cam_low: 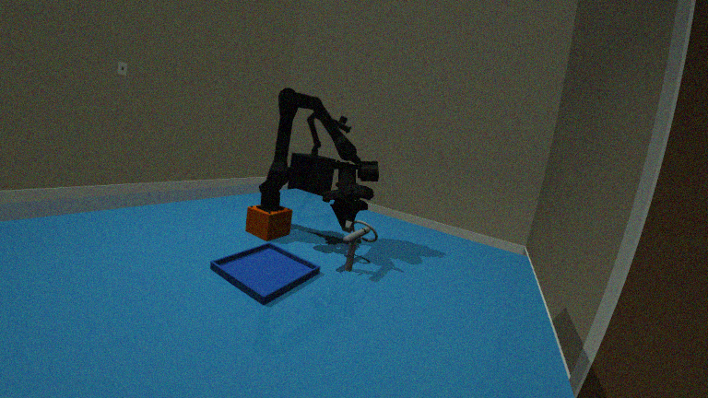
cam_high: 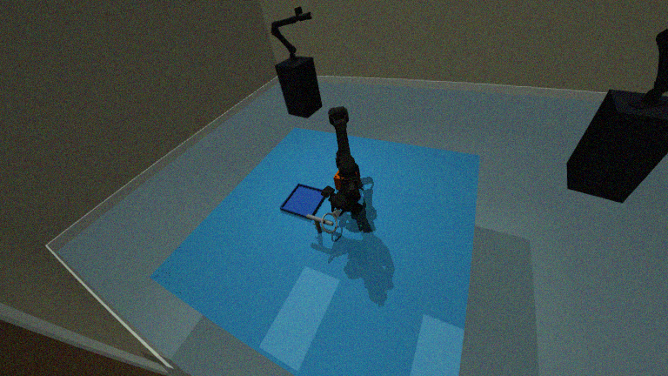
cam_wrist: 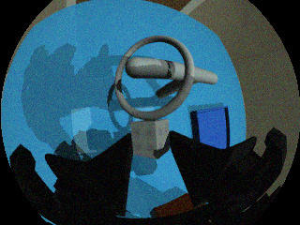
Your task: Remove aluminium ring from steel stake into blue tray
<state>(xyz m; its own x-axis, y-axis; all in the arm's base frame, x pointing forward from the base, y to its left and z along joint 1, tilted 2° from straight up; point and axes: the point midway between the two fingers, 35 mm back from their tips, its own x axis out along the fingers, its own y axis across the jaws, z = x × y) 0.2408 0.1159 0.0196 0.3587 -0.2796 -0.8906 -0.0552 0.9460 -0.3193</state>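
Right now the aluminium ring is 5 cm ahead of my gripper tip, 1 cm to the left of it and 1 cm above it. The rest, counted from my gripper tip: blue tray 25 cm to the right, 8 cm below, 4 cm behind.
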